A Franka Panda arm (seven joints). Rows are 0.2 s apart.
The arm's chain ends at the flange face. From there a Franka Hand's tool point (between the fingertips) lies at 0.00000 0.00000 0.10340 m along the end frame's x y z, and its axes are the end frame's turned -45 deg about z.
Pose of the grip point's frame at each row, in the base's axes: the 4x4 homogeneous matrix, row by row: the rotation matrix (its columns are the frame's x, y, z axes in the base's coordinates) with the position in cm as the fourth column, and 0 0 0 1 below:
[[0.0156 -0.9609 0.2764 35.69], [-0.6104 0.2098 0.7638 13.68], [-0.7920 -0.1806 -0.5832 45.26], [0 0 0 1]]
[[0.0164 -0.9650 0.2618 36.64], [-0.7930 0.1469 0.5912 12.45], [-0.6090 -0.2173 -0.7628 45.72], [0 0 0 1]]
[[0.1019 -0.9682 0.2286 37.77], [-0.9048 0.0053 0.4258 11.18], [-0.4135 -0.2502 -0.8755 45.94], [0 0 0 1]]
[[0.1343 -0.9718 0.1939 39.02], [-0.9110 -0.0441 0.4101 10.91], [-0.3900 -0.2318 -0.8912 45.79], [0 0 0 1]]
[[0.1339 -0.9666 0.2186 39.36], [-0.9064 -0.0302 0.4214 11.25], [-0.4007 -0.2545 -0.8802 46.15], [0 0 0 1]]
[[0.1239 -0.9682 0.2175 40.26], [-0.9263 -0.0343 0.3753 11.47], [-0.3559 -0.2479 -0.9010 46.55], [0 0 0 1]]
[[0.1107 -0.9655 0.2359 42.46], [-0.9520 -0.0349 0.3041 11.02], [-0.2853 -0.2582 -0.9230 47.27], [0 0 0 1]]
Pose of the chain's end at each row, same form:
[[-0.6684 -0.6905 0.2764 32.83], [-0.2833 0.5800 0.7638 5.78], [-0.6877 0.4323 -0.5832 51.29], [0 0 0 1]]
[[-0.6708 -0.6940 0.2618 33.93], [-0.4569 0.6646 0.5912 6.34], [-0.5843 0.2770 -0.7628 53.61], [0 0 0 1]]
[[-0.6126 -0.7567 0.2286 35.41], [-0.6360 0.6435 0.4258 6.78], [-0.4693 0.1155 -0.8755 54.99], [0 0 0 1]]
[[-0.5922 -0.7821 0.1939 37.02], [-0.6754 0.6130 0.4101 6.67], [-0.4397 0.1119 -0.8912 55.01], [0 0 0 1]]
[[-0.5888 -0.7782 0.2186 37.10], [-0.6623 0.6196 0.4214 6.89], [-0.4633 0.1034 -0.8802 55.25], [0 0 0 1]]
[[-0.5970 -0.7722 0.2175 38.01], [-0.6792 0.6307 0.3753 7.59], [-0.4270 0.0764 -0.9010 55.87], [0 0 0 1]]
[[-0.6044 -0.7610 0.2359 40.02], [-0.6978 0.6485 0.3041 7.88], [-0.3843 0.0192 -0.9230 56.81], [0 0 0 1]]

